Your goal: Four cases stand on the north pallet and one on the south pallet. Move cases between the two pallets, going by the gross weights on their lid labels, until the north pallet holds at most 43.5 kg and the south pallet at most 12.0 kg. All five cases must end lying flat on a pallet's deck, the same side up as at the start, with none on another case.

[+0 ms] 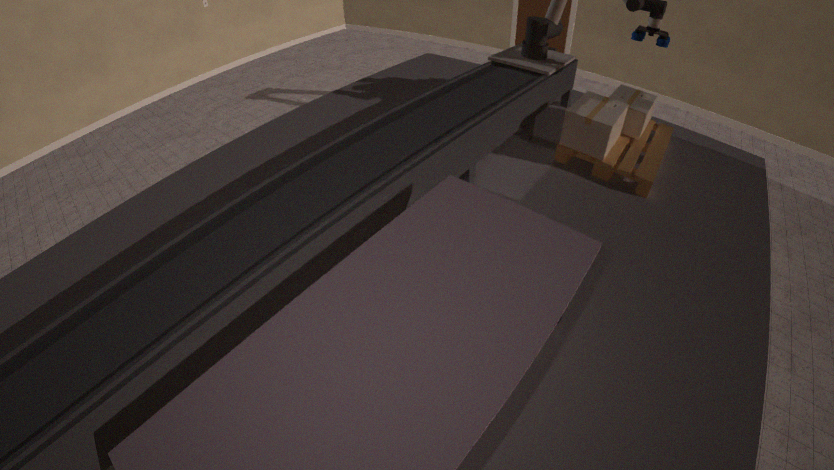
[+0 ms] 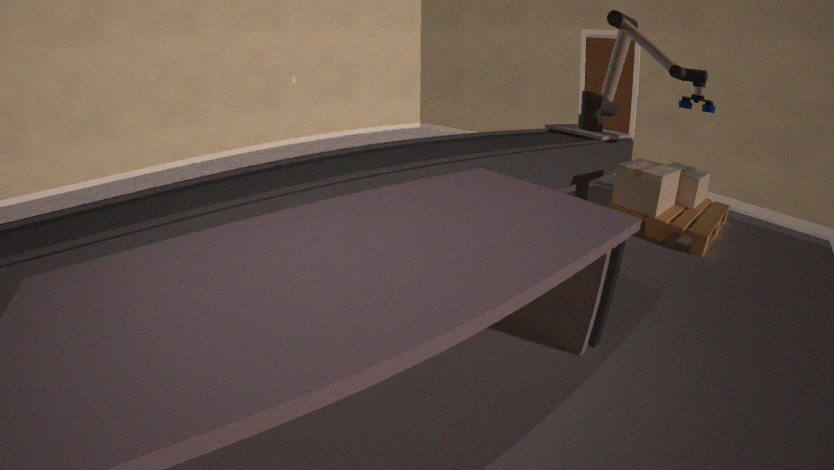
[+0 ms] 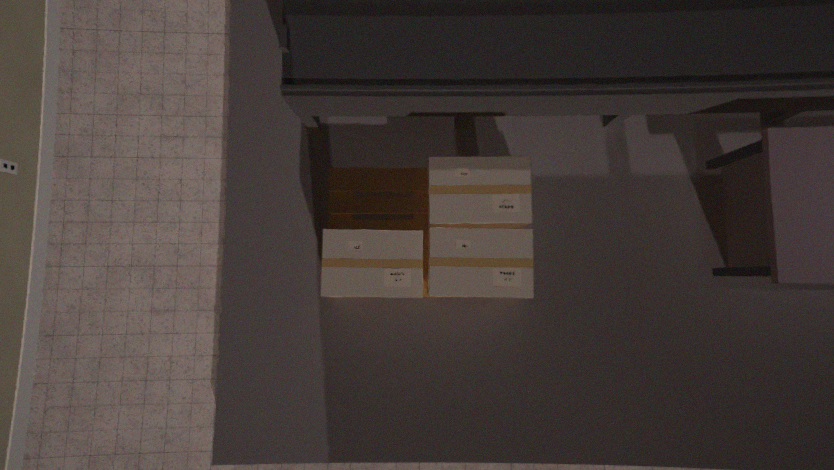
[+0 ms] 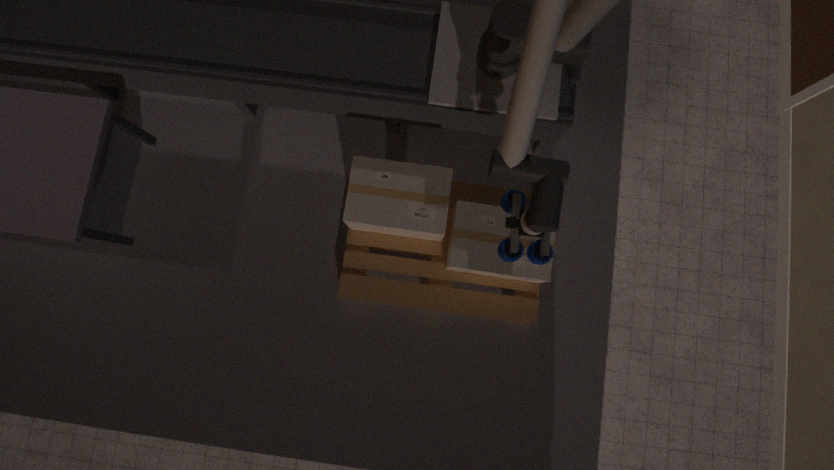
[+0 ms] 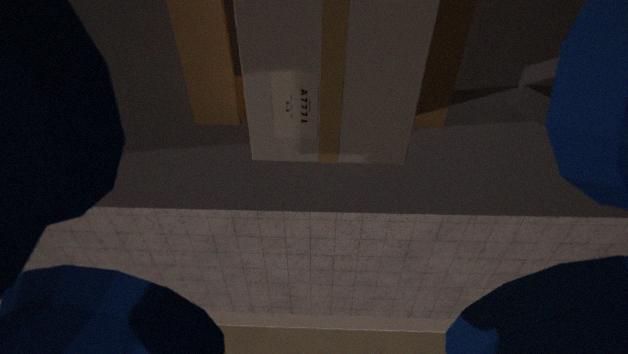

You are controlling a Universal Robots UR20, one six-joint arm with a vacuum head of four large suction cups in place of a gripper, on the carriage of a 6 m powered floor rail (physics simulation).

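Places are measured from the arm's base along level axes (x ahead, y right, z down), in millimetres.
Pixels of known places: hand, its tool point: (image 1: 650,41) (image 2: 696,110) (image 5: 331,242); arm's base, origin of its link: (image 1: 534,56) (image 2: 590,129) (image 4: 498,58).
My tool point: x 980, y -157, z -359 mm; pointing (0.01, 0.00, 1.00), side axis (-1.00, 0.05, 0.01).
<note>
Ahead of a thing's pixels: the offset from my tool point to its top centre. Level surfaces: height alone.
My vacuum head (image 1: 650,38) (image 2: 696,105) (image 4: 526,226) is open and hangs well above the wall-side case, its cups touching nothing. That white case {dz +532, dx -14, dy -7 mm} (image 1: 643,105) (image 2: 694,189) (image 4: 475,253) (image 5: 380,75) lies flat on the south pallet (image 4: 437,303) (image 1: 659,154) (image 2: 709,227); its label reads A7771, its weight too small to read. A taller-looking white case {dz +487, dx -182, dy +601 mm} (image 1: 589,131) (image 2: 636,189) (image 4: 379,210) lies flat beside it. On the north pallet (image 3: 379,178), three cases lie flat: one front left (image 3: 344,280), one front right (image 3: 461,283) and one back right (image 3: 458,209). Their label weights are illegible.
A table {dz +399 mm} (image 1: 379,321) (image 2: 320,262) stands between the pallets, beside the floor rail (image 1: 408,125). The arm's carriage (image 4: 455,75) is at the rail's south end.
</note>
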